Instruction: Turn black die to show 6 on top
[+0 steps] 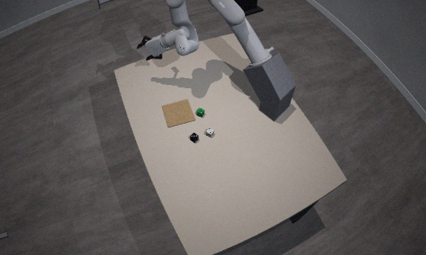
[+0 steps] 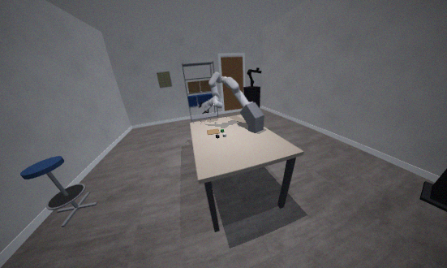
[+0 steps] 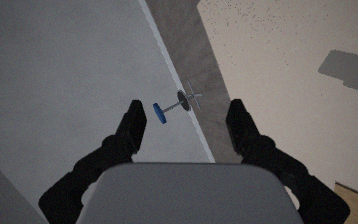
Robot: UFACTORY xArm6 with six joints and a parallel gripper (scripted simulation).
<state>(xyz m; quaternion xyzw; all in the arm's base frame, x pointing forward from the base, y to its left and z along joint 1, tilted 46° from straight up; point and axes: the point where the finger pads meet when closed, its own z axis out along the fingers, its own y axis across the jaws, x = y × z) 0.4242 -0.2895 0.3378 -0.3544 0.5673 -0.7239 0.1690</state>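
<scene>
Right now my hand is 400 mm to the right of the green die, 190 mm above it and 100 mm past it. Also, from my hand: black die: 500 mm to the left, 190 mm below; then white die: 520 mm to the left, 190 mm below, 70 mm behind.
</scene>
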